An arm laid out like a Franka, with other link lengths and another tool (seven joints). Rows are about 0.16 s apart.
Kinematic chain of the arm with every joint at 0, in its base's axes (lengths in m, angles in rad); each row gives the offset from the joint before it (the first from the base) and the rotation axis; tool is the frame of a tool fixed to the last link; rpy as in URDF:
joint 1: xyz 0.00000 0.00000 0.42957 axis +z
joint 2: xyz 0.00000 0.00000 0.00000 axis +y
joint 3: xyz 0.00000 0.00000 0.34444 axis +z
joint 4: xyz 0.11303 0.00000 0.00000 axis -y
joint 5: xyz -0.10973 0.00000 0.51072 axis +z
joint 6: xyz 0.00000 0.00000 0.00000 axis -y
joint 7: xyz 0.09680 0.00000 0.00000 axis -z
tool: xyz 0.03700 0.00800 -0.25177 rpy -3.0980 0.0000 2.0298
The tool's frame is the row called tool.
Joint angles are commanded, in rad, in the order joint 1, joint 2, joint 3, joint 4, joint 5, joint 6, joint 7. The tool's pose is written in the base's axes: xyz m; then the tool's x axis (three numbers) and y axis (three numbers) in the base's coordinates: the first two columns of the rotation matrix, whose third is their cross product. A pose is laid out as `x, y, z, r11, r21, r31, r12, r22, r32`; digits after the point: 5 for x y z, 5 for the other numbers.
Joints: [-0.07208 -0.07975 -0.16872 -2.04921 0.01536 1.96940 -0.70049]
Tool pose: 0.70576, -0.13918, 0.43309, -0.79153, 0.61101, 0.01220, 0.61076, 0.79159, -0.01888
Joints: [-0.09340 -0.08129 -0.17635 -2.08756 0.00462 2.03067 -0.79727]
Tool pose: 0.70008, -0.15885, 0.41696, -0.83301, 0.55302, -0.01627, 0.55325, 0.83280, -0.01891
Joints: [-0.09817 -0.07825 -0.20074 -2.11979 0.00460 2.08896 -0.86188]
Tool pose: 0.69580, -0.17788, 0.40145, -0.85114, 0.52345, -0.03950, 0.52425, 0.85146, -0.01316
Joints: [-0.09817 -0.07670 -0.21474 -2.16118 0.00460 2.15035 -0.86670]
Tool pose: 0.69207, -0.18683, 0.38203, -0.84517, 0.53143, -0.05717, 0.53269, 0.84627, -0.00826
